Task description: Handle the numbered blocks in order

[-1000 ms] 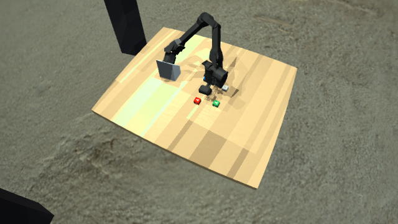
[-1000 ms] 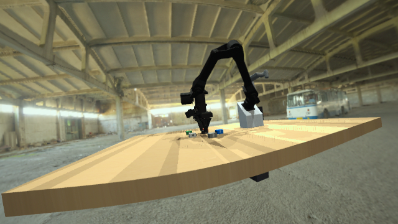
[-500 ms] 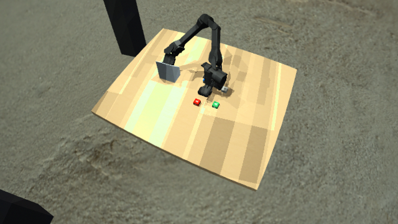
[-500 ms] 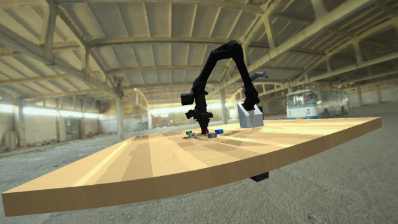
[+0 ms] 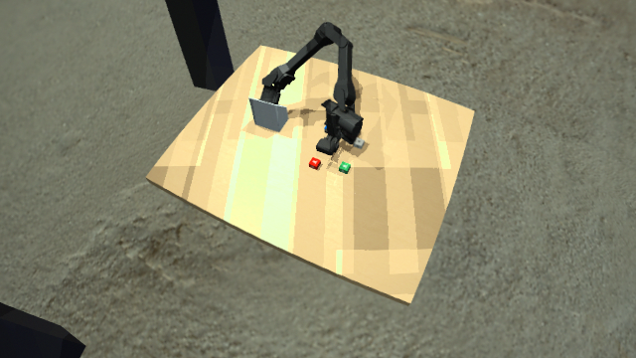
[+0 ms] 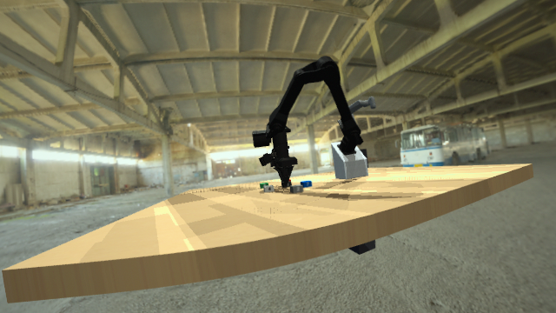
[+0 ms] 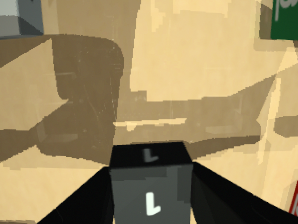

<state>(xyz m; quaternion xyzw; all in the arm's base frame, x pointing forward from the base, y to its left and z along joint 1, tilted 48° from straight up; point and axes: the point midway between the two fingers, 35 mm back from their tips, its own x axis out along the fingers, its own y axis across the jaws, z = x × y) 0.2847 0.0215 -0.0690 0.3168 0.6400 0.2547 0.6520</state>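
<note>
Now: the black block 10 mm behind my gripper tip. Also, from my gripper tip: green block: 70 mm to the right, 70 mm ahead; then white block: 80 mm ahead, 50 mm to the left; then blue block: 80 mm to the left, 50 mm behind.
</note>
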